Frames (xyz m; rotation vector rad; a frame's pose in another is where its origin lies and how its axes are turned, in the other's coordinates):
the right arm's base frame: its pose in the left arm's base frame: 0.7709 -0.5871 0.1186 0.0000 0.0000 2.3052
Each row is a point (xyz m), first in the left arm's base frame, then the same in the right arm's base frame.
Working: the left arm's base frame: its pose in the right arm's base frame: 0.9524 0.1787 -0.1186 0.0000 0.0000 -2.3052

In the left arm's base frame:
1: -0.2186 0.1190 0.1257
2: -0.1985 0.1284 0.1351
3: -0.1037 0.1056 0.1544
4: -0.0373 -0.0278 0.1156
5: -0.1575 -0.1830 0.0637
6: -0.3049 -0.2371 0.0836
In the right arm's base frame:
1: 1.1872 0.2612 0.0071
2: 1.1807 0.2400 0.0165
3: 1.1003 0.1849 0.0358
4: 0.9567 0.2251 -0.0030
5: 0.9221 0.4183 -0.0549
6: 0.9807 0.5639 -0.0350

